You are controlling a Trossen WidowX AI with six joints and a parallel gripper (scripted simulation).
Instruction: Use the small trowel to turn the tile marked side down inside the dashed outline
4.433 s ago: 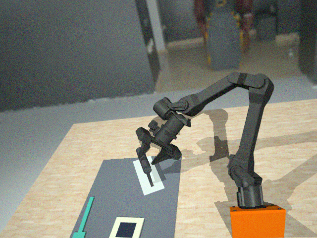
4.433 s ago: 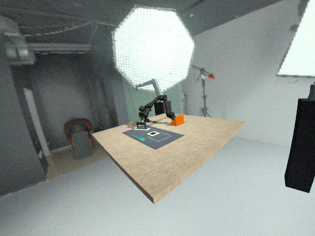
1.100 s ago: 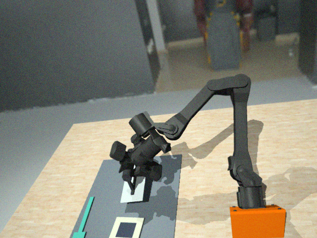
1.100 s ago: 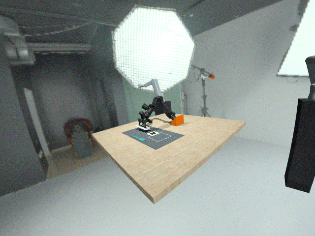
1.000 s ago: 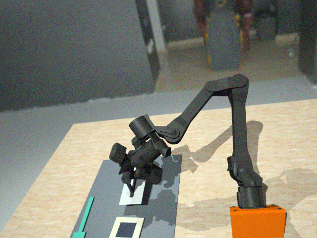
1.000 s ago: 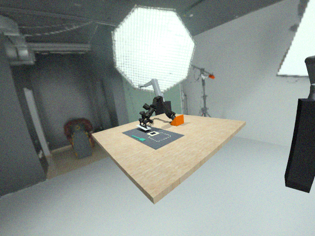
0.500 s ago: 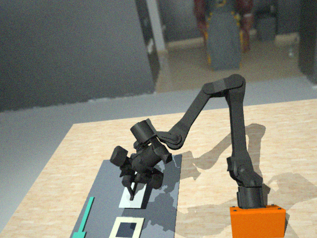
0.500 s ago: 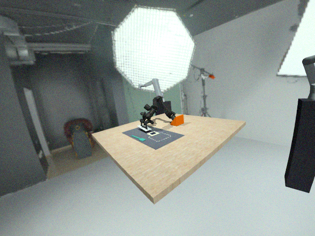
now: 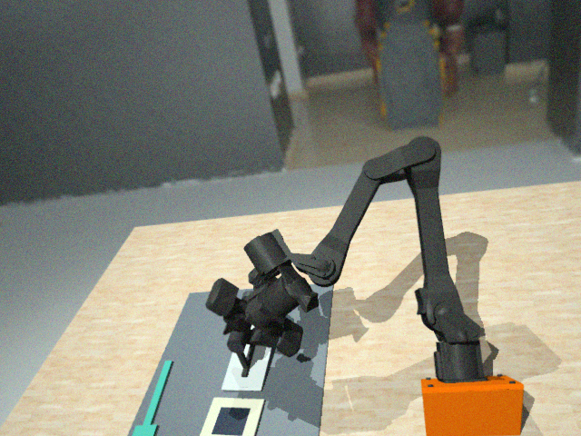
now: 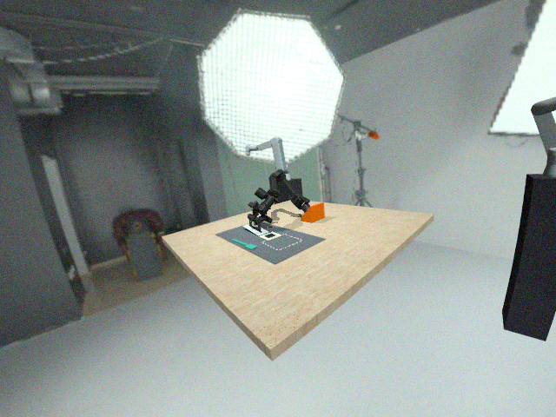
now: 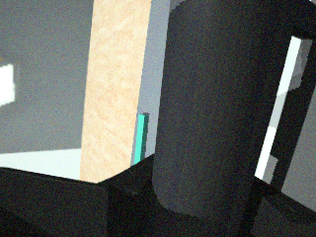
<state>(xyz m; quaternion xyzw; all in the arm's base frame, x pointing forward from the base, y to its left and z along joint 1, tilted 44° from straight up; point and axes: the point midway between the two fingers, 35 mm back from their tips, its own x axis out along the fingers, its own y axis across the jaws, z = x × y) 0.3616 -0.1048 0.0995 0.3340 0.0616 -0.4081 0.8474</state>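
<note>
Now: gripper tip 10 mm short of the grey mat, 110 mm to the right of it and 80 mm above it. From my gripper tip the other things lie so: teal strip (150 mm ahead, 110 mm to the left, 60 mm below); then cream tile (150 mm to the left, 60 mm below).
</note>
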